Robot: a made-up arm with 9 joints. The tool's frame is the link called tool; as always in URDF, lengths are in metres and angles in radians. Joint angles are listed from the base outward.
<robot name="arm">
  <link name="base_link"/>
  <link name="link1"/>
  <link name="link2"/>
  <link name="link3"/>
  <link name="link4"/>
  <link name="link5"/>
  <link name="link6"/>
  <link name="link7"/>
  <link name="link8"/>
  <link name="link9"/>
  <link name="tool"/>
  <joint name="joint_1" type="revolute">
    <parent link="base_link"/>
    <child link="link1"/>
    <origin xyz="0.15 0.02 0.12" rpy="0 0 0"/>
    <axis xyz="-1 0 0"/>
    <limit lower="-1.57" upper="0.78"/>
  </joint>
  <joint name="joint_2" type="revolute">
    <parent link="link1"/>
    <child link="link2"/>
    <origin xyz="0.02 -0.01 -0.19" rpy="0 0 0"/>
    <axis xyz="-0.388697 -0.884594 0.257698"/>
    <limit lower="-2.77" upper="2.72"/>
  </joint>
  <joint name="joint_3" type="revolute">
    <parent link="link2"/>
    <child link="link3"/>
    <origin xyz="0.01 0.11 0.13" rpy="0 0 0"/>
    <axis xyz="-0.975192 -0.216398 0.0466"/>
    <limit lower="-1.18" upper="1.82"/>
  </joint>
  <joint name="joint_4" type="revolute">
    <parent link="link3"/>
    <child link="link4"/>
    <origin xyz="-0.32 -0.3 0.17" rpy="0 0 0"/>
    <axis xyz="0 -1 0"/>
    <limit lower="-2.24" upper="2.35"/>
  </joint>
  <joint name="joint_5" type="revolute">
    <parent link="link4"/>
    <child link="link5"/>
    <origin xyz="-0.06 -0.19 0.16" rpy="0 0 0"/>
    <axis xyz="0 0 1"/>
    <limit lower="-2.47" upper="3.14"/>
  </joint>
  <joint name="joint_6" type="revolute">
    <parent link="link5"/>
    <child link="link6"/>
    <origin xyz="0.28 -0.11 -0.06" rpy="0 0 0"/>
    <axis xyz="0 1 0"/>
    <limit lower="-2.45" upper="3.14"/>
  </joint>
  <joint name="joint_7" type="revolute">
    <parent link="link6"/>
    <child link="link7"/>
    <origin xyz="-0.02 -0.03 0.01" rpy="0 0 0"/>
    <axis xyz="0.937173 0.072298 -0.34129"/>
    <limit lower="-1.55" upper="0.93"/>
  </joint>
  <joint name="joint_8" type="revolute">
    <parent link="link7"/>
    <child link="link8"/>
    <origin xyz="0.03 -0.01 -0.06" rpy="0 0 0"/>
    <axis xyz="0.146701 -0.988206 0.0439"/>
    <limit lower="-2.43" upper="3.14"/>
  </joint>
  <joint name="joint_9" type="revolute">
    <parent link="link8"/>
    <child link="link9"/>
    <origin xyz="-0.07 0 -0.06" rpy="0 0 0"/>
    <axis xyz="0 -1 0"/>
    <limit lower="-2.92" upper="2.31"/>
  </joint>
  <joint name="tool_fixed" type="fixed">
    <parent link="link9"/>
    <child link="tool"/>
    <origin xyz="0.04 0.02 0" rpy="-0.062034 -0.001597 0.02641"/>
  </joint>
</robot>
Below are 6 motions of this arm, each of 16 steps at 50 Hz.
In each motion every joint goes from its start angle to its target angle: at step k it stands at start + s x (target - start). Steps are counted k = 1, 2, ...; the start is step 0. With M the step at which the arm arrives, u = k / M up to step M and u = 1 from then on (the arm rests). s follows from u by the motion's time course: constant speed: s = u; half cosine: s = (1 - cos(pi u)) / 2; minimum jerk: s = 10 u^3 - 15 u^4 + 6 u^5.
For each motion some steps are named. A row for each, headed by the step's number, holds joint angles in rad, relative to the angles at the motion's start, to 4 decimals.
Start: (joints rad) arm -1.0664 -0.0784 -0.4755 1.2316 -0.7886 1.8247 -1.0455 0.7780 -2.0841
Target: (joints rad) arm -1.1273 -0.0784 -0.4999 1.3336 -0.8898 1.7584 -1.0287 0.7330 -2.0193
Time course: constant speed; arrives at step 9
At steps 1, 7, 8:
1: -0.0068 0.0000 -0.0027 0.0113 -0.0112 -0.0074 0.0019 -0.0050 0.0072
7: -0.0474 0.0000 -0.0190 0.0793 -0.0787 -0.0516 0.0131 -0.0350 0.0504
8: -0.0541 0.0000 -0.0217 0.0907 -0.0900 -0.0589 0.0149 -0.0400 0.0576

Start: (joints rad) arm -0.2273 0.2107 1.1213 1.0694 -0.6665 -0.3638 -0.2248 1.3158 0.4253
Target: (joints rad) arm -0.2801 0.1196 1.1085 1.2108 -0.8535 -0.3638 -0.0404 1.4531 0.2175
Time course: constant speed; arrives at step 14
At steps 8, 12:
8: -0.0302 -0.0521 -0.0073 0.0808 -0.1069 0.0000 0.1054 0.0785 -0.1187
12: -0.0453 -0.0781 -0.0110 0.1212 -0.1603 0.0000 0.1581 0.1177 -0.1781

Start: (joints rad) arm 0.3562 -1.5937 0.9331 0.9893 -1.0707 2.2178 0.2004 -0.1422 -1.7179
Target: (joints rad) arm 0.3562 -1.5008 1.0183 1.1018 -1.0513 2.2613 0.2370 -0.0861 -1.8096
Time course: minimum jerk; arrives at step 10
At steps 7, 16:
7: 0.0000 0.0777 0.0713 0.0942 0.0162 0.0364 0.0306 0.0470 -0.0767
16: 0.0000 0.0929 0.0852 0.1125 0.0194 0.0435 0.0366 0.0561 -0.0917

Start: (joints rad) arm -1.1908 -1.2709 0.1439 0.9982 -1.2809 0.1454 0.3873 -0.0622 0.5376
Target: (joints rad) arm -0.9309 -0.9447 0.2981 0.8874 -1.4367 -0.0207 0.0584 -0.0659 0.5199
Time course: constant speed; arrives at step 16
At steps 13, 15, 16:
13: 0.2112 0.2650 0.1253 -0.0900 -0.1266 -0.1350 -0.2672 -0.0030 -0.0144
15: 0.2437 0.3058 0.1446 -0.1039 -0.1461 -0.1557 -0.3083 -0.0035 -0.0166
16: 0.2599 0.3262 0.1542 -0.1108 -0.1558 -0.1661 -0.3289 -0.0037 -0.0177

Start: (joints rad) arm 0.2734 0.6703 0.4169 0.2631 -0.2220 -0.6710 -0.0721 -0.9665 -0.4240
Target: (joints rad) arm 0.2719 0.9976 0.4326 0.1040 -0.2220 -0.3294 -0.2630 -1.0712 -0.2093
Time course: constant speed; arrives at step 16
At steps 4, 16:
4: -0.0004 0.0818 0.0039 -0.0398 0.0000 0.0854 -0.0477 -0.0262 0.0537
16: -0.0015 0.3273 0.0157 -0.1591 0.0000 0.3416 -0.1909 -0.1047 0.2147

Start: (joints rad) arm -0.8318 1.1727 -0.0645 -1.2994 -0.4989 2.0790 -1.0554 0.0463 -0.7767
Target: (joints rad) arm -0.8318 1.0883 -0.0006 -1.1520 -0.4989 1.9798 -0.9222 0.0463 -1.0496
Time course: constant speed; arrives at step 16
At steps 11, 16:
11: 0.0000 -0.0580 0.0439 0.1013 0.0000 -0.0682 0.0916 0.0000 -0.1876
16: 0.0000 -0.0844 0.0639 0.1474 0.0000 -0.0992 0.1332 0.0000 -0.2729

